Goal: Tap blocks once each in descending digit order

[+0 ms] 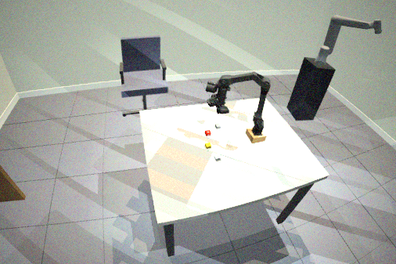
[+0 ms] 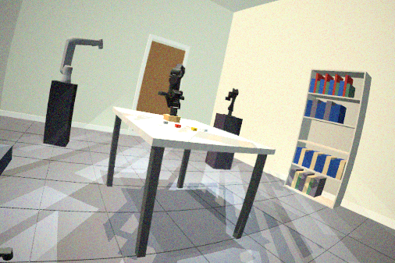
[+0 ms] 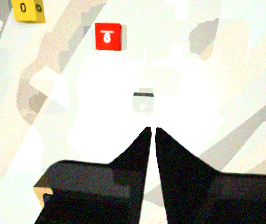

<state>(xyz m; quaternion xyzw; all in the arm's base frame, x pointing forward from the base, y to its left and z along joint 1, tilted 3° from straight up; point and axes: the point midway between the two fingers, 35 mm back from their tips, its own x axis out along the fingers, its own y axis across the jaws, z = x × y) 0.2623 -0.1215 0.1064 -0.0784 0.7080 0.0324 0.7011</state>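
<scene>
My gripper tip is now 29 cm to the right of the white block, 11 cm above it and 5 cm short of it. The rest, counted from my gripper tip: yellow block: 19 cm to the left, 11 cm below, 9 cm ahead; red block: 11 cm below, 7 cm to the left, 7 cm ahead.
</scene>
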